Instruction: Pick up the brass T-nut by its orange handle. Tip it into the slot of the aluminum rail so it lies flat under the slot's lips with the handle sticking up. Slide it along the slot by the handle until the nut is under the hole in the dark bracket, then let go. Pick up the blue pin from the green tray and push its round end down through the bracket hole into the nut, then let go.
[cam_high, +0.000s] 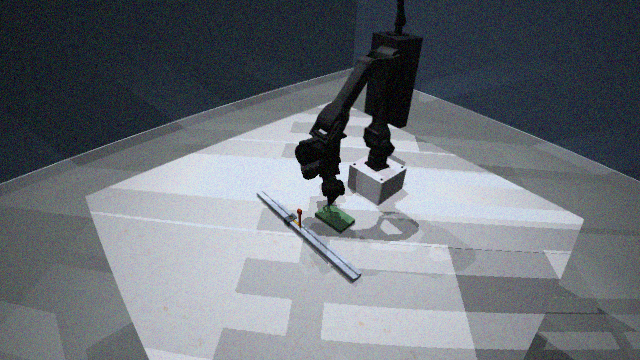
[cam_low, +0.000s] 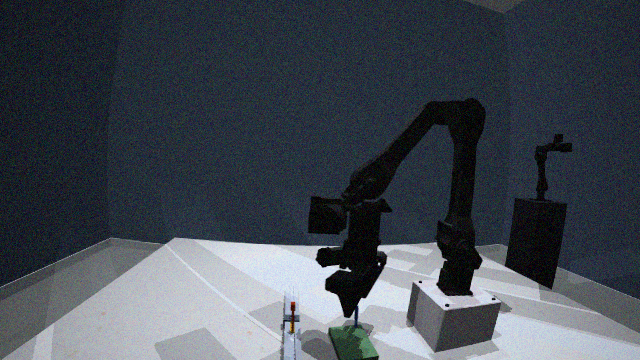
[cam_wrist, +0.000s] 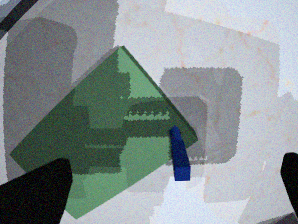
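Now: the blue pin 4 cm below my gripper tip. Round my gripper tip: green tray (6 cm below, 3 cm to the left); brass T-nut (13 cm ahead, 2 cm below, 1 cm to the left); aluminum rail (13 cm ahead, 5 cm below, 1 cm to the left).
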